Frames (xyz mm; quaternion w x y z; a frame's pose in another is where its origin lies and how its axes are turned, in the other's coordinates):
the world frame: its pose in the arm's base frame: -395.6 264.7 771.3 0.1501 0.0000 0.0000 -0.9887
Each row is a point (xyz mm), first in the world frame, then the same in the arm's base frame.
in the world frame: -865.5 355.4 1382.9
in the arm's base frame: 536.4 182.2 2154.2
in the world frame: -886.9 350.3 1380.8
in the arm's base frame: 555.3 193.4 2152.1
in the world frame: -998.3 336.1 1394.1
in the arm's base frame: 657.5 240.0 2165.4
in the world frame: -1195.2 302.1 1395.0
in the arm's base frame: 835.4 330.9 2166.3
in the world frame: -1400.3 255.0 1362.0
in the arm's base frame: 1017.3 436.8 2133.3
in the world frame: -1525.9 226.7 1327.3
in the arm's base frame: 1128.8 501.1 2098.6
